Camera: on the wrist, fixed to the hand. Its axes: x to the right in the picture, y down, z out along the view.
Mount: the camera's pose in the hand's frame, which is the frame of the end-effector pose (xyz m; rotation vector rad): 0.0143 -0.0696 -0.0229 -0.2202 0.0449 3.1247
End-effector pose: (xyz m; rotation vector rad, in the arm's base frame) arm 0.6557 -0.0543 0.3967 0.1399 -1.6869 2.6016
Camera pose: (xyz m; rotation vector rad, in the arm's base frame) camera 0.6458 -0.0052 0.4521 1.1800 0.2253 0.0319
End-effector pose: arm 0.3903 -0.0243 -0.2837 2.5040 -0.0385 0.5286
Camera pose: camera 0.4050 0.0475 -0.2980 0.0966 2.7446 -0.8703
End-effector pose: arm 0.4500 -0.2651 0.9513 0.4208 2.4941 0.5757
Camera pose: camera 0.4134 -0.3263 0.9291 -2.5021 0.4517 -0.9375
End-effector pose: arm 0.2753 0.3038 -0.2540 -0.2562 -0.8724 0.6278
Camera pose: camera 0.3283 0.2583 -0.2277 1.2710 -0.2946 -2.1794
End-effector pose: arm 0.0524 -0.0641 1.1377 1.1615 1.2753 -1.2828
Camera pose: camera -0.0182 -0.0411 1.1300 1.1747 -1.0124 1.2202
